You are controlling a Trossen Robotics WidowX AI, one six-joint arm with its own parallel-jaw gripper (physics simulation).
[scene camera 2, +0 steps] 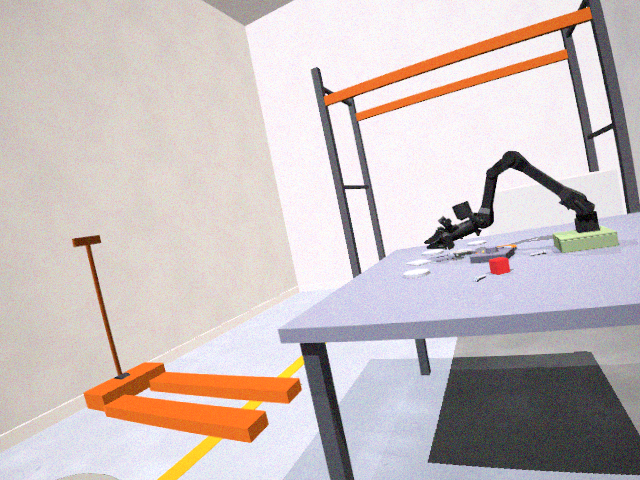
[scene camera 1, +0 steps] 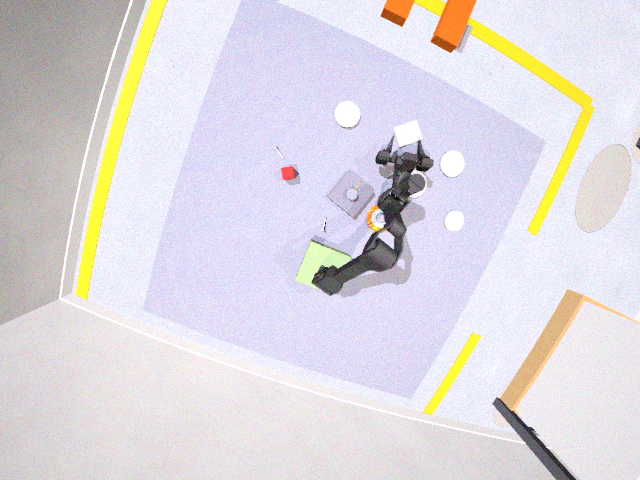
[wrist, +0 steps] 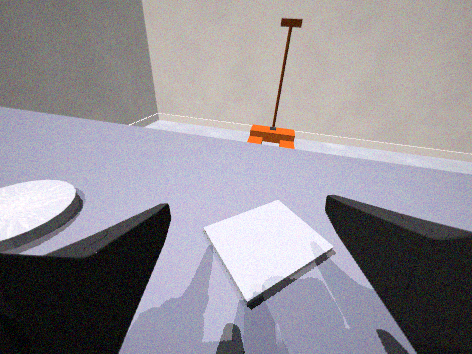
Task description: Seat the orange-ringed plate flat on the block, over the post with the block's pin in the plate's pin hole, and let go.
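Places are measured from the arm's base along level axes (x ahead, y left, z up), in centimetres.
Where they show: gripper, fingertip midpoint: [scene camera 2: 425, 245] [scene camera 1: 406, 138] [wrist: 248, 206]; arm's base, link origin: [scene camera 2: 588, 230] [scene camera 1: 324, 275].
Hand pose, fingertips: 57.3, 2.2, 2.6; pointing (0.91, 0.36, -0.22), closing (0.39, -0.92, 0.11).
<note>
Things, the pixels of their centre, and the offset from my fingertips, as dx, dy, dz. "pt": a spot on its surface instead.
- orange-ringed plate, body centre: [scene camera 1: 380, 217] [scene camera 2: 502, 249] -27.6, -9.4, -6.7
- grey block, body centre: [scene camera 1: 350, 194] [scene camera 2: 492, 252] -26.1, +5.5, -5.1
- round post, surface spot: [scene camera 1: 352, 193] pt -25.8, +5.4, -2.9
- white square tile, body centre: [wrist: 266, 238] [scene camera 1: 408, 133] [scene camera 2: 419, 262] +4.4, -1.1, -7.0
- disc, surface spot: [wrist: 37, 207] pt -1.7, +19.6, -6.1
- red cube, body centre: [scene camera 2: 499, 265] [scene camera 1: 288, 173] -31.7, +28.8, -5.2
The orange-ringed plate [scene camera 1: 371, 219] [scene camera 2: 508, 246] lies beside the grey block, on its lower right side in scene camera 1, partly hidden by the arm. Its pin hole cannot be made out. The grey block [scene camera 1: 341, 199] [scene camera 2: 483, 258] carries a round post [scene camera 1: 352, 193] and small orange marks near it; the pin is too small to tell. My gripper [scene camera 1: 406, 140] [scene camera 2: 430, 244] [wrist: 248, 206] is open and empty, its fingers above and on either side of a white square tile [scene camera 1: 408, 133] [wrist: 267, 250], away from the plate. The plate and block do not show in the wrist view.
White discs [scene camera 1: 347, 114] [scene camera 1: 452, 163] [scene camera 1: 453, 220] lie around the gripper; another is partly under the arm. One disc [wrist: 37, 207] is at left in the wrist view. A red cube [scene camera 1: 287, 173] [scene camera 2: 499, 266] lies left of the block. The arm stands on a green base [scene camera 1: 310, 260] [scene camera 2: 584, 240].
</note>
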